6 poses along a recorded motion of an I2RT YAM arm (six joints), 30 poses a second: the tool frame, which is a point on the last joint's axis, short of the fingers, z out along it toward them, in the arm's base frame.
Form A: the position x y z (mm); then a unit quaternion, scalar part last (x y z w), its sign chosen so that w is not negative.
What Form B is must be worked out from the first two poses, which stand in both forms.
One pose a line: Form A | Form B
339, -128, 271, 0.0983, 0.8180, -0.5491, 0.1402 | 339, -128, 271, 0.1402, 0.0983, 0.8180, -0.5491
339, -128, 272, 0.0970, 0.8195, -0.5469, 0.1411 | 339, -128, 272, 0.1411, 0.0970, 0.8195, -0.5469
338, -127, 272, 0.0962, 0.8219, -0.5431, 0.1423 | 338, -127, 272, 0.1423, 0.0962, 0.8219, -0.5431
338, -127, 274, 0.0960, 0.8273, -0.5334, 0.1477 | 338, -127, 274, 0.1477, 0.0960, 0.8273, -0.5334
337, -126, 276, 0.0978, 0.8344, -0.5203, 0.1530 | 337, -126, 276, 0.1530, 0.0978, 0.8344, -0.5203
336, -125, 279, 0.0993, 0.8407, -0.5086, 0.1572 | 336, -125, 279, 0.1572, 0.0993, 0.8407, -0.5086
